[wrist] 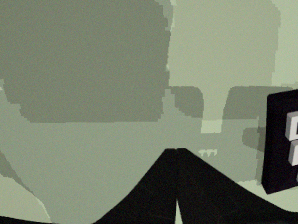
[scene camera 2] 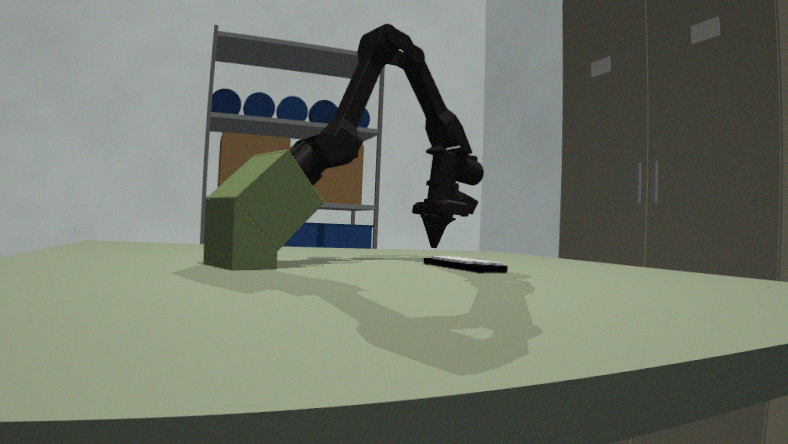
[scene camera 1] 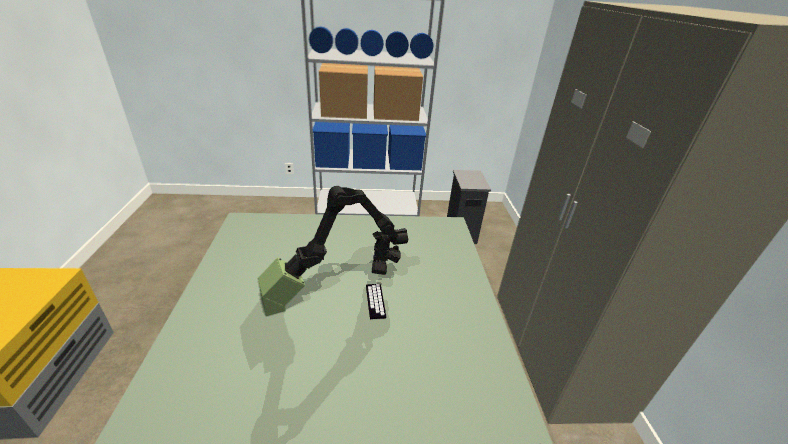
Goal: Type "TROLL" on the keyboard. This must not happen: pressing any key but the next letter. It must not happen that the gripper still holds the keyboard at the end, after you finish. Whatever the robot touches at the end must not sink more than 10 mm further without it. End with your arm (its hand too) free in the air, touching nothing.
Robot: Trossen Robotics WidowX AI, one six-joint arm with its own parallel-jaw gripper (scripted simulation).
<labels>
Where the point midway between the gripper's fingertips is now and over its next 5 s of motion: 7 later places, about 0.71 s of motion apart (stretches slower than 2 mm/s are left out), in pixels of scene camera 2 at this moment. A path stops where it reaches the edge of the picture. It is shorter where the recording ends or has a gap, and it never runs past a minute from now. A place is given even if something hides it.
The gripper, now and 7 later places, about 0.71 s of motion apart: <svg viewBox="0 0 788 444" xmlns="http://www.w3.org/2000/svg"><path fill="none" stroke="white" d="M433 248L447 244L463 245L481 247L463 247L441 245L442 245L442 255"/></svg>
</labels>
